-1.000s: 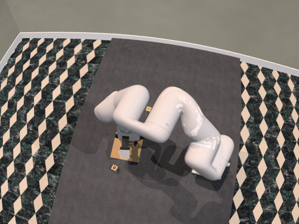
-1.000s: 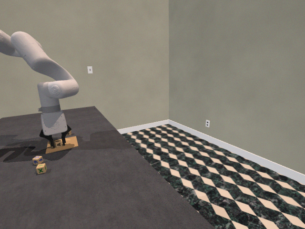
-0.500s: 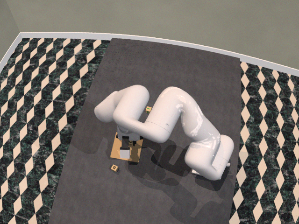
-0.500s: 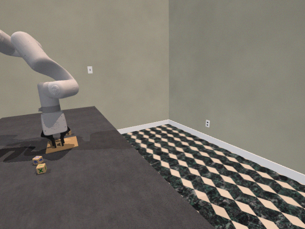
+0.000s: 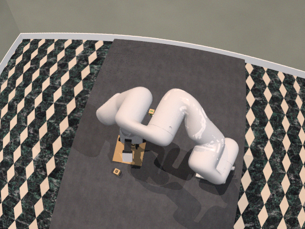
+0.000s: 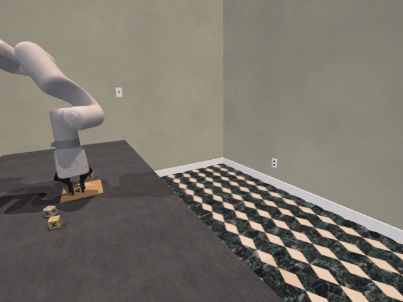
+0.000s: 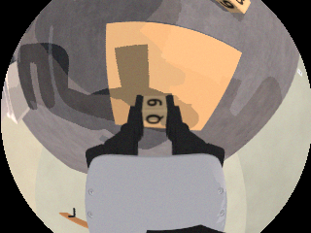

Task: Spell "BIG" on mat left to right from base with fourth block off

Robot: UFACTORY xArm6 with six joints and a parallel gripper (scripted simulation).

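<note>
The tan mat is 1 cm ahead of my hand, 2 cm to the left of it and 2 cm below it. Also, from my hand: B block 5 cm ahead, 15 cm to the left, 1 cm below; G block 7 cm behind, 12 cm to the right, 1 cm below.
</note>
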